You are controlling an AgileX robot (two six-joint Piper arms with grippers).
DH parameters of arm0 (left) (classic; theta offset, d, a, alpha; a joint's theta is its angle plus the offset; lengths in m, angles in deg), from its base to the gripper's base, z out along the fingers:
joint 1: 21.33 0.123 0 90
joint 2: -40.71 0 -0.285 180
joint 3: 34.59 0 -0.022 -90
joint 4: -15.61 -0.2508 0 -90
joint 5: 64.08 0 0.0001 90
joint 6: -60.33 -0.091 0 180
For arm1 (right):
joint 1: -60.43 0.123 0 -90
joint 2: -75.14 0 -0.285 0
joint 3: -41.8 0 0.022 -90
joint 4: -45.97 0.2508 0 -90
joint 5: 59.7 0 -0.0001 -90
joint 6: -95.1 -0.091 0 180
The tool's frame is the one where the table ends.
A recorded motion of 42 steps. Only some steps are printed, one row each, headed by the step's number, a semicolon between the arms.
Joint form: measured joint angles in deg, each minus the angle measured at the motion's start. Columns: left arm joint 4, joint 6, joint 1, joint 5, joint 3, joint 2; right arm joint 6, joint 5, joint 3, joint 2, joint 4, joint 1.
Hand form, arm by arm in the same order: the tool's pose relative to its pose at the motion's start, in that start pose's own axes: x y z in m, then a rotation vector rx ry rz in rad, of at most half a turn. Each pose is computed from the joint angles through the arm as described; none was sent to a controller.
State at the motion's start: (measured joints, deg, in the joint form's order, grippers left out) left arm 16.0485 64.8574 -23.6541 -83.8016 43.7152 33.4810; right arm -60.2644 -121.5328 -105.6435 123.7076 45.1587 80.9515
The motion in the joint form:
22: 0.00 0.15 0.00 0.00 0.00 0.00; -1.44 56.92 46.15 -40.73 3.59 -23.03
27: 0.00 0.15 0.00 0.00 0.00 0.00; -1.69 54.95 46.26 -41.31 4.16 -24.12
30: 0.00 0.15 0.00 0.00 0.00 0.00; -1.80 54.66 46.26 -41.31 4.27 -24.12
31: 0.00 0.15 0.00 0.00 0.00 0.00; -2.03 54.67 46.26 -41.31 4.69 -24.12
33: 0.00 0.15 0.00 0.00 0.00 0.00; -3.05 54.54 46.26 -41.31 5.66 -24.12
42: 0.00 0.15 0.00 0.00 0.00 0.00; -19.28 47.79 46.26 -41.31 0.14 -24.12
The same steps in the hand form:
22: 0.0000 0.0000 0.0000 0.0000 0.0000 -0.0026; 0.1198 0.0336 0.0678 0.6697 -0.6807 0.2676
27: 0.0000 0.0000 0.0000 0.0000 0.0000 -0.0026; 0.1225 0.0344 0.0697 0.6656 -0.6566 0.2931
30: 0.0000 0.0000 0.0000 0.0000 0.0000 -0.0026; 0.1227 0.0346 0.0701 0.6614 -0.6538 0.2973
31: 0.0000 0.0000 0.0000 0.0000 0.0000 -0.0026; 0.1227 0.0346 0.0701 0.6573 -0.6583 0.3074
33: 0.0000 0.0000 0.0000 0.0000 0.0000 -0.0026; 0.1226 0.0348 0.0703 0.6435 -0.6693 0.3389
42: 0.0000 0.0000 0.0000 0.0000 0.0000 -0.0026; 0.1299 0.0376 0.0778 0.5473 -0.6186 0.5438

